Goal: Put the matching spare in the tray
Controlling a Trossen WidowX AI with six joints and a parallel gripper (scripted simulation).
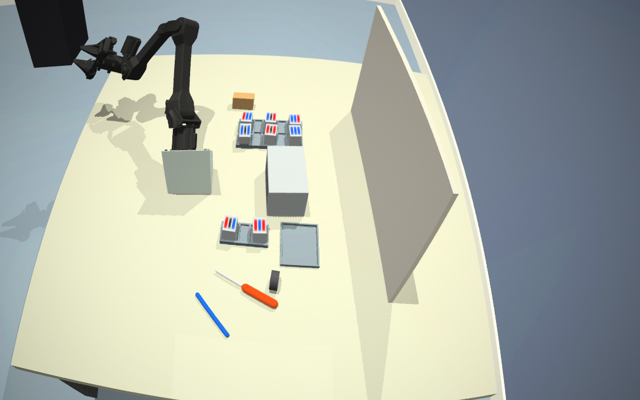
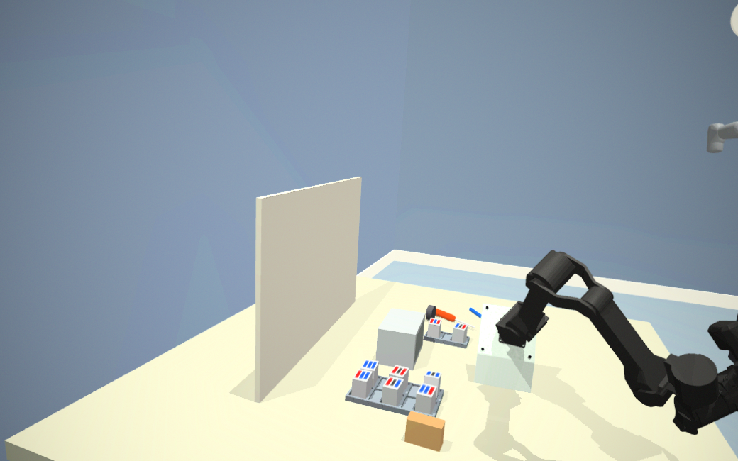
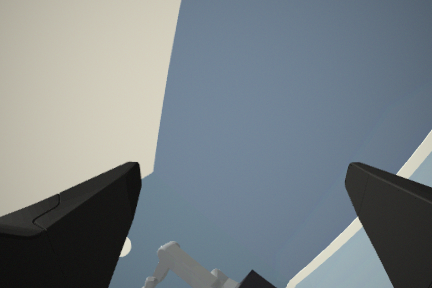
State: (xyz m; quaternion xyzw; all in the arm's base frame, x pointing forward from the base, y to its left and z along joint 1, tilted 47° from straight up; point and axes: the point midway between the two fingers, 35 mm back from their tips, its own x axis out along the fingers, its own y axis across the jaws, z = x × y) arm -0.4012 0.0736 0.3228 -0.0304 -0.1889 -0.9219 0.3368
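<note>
The rack lies 62 cm ahead of my gripper tip, 45 cm to the right of it and 28 cm below it. From my gripper tip the other things lie so: mounted unit 72 cm ahead, 29 cm to the right, 24 cm below; orange box 58 cm ahead, 5 cm to the left, 26 cm below; blue marker pen 55 cm ahead, 69 cm to the right, 28 cm below.
</note>
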